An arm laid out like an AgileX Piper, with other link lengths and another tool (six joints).
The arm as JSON. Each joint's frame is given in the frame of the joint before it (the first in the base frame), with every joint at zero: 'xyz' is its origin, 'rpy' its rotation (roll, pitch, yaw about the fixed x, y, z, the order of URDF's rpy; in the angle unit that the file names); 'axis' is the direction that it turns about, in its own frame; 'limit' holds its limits. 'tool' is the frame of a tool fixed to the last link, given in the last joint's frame.
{
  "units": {
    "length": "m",
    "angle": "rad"
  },
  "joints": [
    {
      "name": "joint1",
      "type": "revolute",
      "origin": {
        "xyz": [
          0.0,
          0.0,
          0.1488
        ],
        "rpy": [
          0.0,
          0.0,
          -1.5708
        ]
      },
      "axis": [
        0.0,
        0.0,
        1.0
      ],
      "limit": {
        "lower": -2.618,
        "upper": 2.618
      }
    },
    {
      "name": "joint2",
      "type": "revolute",
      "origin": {
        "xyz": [
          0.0,
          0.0,
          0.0
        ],
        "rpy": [
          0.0,
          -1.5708,
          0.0
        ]
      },
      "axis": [
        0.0,
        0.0,
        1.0
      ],
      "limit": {
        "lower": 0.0,
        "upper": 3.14
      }
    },
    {
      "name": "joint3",
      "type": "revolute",
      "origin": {
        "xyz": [
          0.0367,
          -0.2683,
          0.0
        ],
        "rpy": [
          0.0,
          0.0,
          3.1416
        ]
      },
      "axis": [
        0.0,
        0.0,
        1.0
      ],
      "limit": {
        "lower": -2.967,
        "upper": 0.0
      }
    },
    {
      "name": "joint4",
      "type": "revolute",
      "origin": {
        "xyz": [
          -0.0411,
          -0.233,
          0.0
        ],
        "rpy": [
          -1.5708,
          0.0,
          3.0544
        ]
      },
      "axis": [
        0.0,
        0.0,
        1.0
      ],
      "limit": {
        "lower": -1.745,
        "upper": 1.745
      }
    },
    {
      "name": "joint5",
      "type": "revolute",
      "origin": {
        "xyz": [
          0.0,
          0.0,
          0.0
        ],
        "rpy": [
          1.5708,
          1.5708,
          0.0
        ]
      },
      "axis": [
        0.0,
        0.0,
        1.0
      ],
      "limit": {
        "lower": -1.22,
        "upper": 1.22
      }
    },
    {
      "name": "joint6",
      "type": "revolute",
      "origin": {
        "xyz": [
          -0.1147,
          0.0,
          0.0
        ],
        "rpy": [
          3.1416,
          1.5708,
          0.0
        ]
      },
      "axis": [
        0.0,
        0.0,
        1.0
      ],
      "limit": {
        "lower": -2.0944,
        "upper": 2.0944
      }
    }
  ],
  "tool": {
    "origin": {
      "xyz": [
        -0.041,
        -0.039,
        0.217
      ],
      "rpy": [
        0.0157,
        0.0,
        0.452
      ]
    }
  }
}
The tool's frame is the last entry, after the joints.
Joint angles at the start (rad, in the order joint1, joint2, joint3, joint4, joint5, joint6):
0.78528 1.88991 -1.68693 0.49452 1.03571 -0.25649
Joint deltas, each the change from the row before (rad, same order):
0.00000 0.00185 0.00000 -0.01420 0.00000 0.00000
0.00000 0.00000 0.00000 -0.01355 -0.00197 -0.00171
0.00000 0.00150 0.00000 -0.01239 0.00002 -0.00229
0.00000 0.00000 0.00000 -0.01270 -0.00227 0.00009
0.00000 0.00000 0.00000 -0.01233 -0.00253 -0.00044
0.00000 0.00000 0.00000 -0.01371 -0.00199 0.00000
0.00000 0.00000 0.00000 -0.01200 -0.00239 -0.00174
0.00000 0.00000 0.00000 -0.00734 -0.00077 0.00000
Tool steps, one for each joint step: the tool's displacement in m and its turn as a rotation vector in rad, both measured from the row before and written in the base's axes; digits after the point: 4 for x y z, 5 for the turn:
0.0020 -0.0024 -0.0034 -0.01128 -0.00866 0.00165
0.0023 -0.0020 -0.0020 -0.00838 -0.01181 0.00210
0.0016 -0.0021 -0.0028 -0.00983 -0.00892 0.00336
0.0024 -0.0018 -0.0017 -0.00755 -0.01039 0.00046
0.0024 -0.0018 -0.0016 -0.00714 -0.01061 0.00077
0.0025 -0.0021 -0.0018 -0.00841 -0.01098 0.00082
0.0023 -0.0017 -0.0015 -0.00706 -0.01099 0.00194
0.0013 -0.0012 -0.0010 -0.00468 -0.00568 0.00057

